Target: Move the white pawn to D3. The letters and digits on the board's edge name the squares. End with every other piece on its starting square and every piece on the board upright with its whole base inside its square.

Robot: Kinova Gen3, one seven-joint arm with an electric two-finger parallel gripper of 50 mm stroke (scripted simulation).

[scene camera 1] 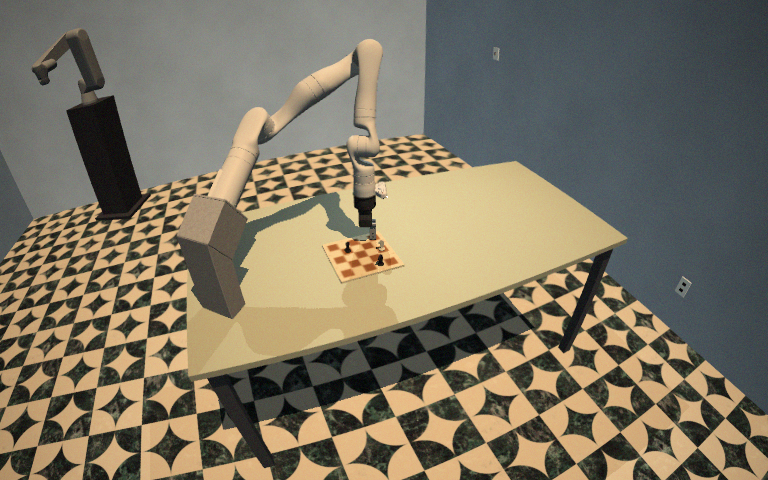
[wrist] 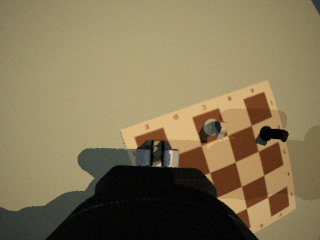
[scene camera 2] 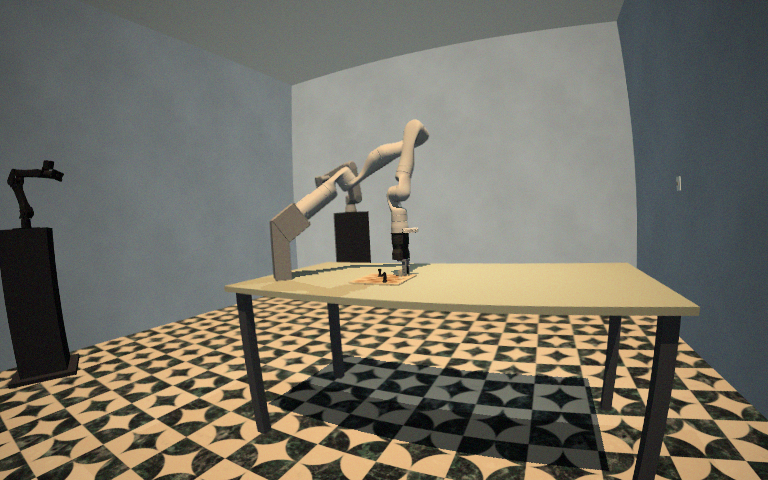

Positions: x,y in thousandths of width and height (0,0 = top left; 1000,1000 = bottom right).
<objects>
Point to a chessboard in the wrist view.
At 792,740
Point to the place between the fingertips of my gripper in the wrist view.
492,623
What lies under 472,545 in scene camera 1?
A chessboard.
</objects>
